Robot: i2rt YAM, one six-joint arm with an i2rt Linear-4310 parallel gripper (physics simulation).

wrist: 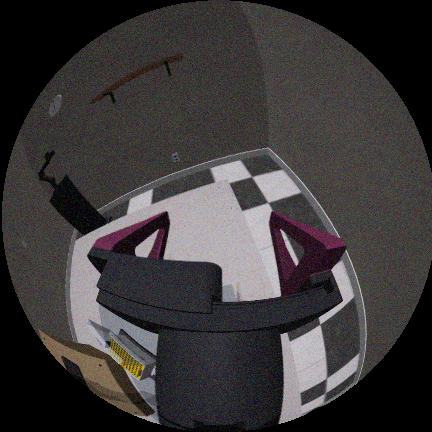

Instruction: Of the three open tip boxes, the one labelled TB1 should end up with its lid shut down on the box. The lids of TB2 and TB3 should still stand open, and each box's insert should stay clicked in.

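Frame: origin at the arm's base, x up, y left, z back, level; millimetres.
Where they show: gripper, fingertip midpoint: (219, 216).
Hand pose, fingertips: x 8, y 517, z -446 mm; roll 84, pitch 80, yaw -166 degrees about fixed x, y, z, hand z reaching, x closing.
Note:
Each offset is from my fingertips to the top centre of the thing. "spot": to the spot under its first point. Level surfaces: height alone.
My gripper (219, 216) is open and empty, its two dark magenta fingers spread wide above the pale table top {dx -204 mm} (200, 235). A tip box {spot: dy -278, dx -157, dz +203 mm} (146, 369) with a yellow insert {dy -268, dx -127, dz +264 mm} (126, 358) shows at the lower left, beyond the gripper's dark body and partly hidden by it. A pale grey panel {spot: dy -184, dx -61, dz +242 mm} (98, 334) stands up at its left side and looks like its open lid. No label is readable, so I cannot tell which box this is. The other two boxes cannot be made out; the gripper's body covers much of the lower view.
A light blue-grey mat {dx -201 mm} (114, 320) lies under the tip box. A brown board-like object (95, 372) is at the lower left edge. A black panel on a jointed arm (75, 202) stands at the left. A small pale piece {spot: dy -50, dx -201, dz +14 mm} (230, 292) shows just behind the gripper body. Walls surround the checkered floor (250, 192).

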